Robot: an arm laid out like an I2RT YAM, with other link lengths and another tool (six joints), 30 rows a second.
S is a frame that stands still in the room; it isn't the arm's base.
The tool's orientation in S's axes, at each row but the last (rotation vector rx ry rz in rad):
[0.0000 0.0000 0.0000]
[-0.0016 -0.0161 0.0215]
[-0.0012 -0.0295 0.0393]
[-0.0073 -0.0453 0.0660]
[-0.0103 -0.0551 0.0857]
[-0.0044 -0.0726 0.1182]
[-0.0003 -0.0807 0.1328]
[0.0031 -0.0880 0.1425]
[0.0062 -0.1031 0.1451]
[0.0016 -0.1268 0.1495]
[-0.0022 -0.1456 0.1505]
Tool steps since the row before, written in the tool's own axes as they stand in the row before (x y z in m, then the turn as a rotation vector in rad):
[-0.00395 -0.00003 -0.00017 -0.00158 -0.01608 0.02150]
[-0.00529 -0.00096 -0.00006 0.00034 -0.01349 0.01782]
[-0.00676 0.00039 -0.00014 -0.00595 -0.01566 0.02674]
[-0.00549 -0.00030 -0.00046 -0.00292 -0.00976 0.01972]
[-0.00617 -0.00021 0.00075 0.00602 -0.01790 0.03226]
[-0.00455 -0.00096 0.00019 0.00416 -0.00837 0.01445]
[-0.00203 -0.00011 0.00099 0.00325 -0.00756 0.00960]
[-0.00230 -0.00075 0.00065 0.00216 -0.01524 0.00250]
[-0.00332 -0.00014 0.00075 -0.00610 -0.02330 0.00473]
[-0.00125 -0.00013 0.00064 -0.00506 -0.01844 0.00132]
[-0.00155 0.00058 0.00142 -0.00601 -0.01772 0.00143]
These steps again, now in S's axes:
[-0.00395 -0.00003 -0.00017 -0.00158 -0.01608 0.02150]
[-0.00527 -0.00107 -0.00014 0.00034 -0.01345 0.01785]
[-0.00676 0.00012 -0.00034 -0.00612 -0.01587 0.02658]
[-0.00543 -0.00066 -0.00070 -0.00317 -0.00982 0.01965]
[-0.00616 -0.00073 0.00041 0.00573 -0.01706 0.03276]
[-0.00441 -0.00149 -0.00013 0.00406 -0.00782 0.01478]
[-0.00207 -0.00038 0.00082 0.00344 -0.00711 0.00987]
[-0.00222 -0.00107 0.00045 0.00407 -0.01480 0.00273]
[-0.00332 -0.00063 0.00040 -0.00312 -0.02400 0.00411]
[-0.00129 -0.00032 0.00048 -0.00239 -0.01900 0.00082]
[-0.00181 0.00033 0.00117 -0.00344 -0.01843 0.00078]

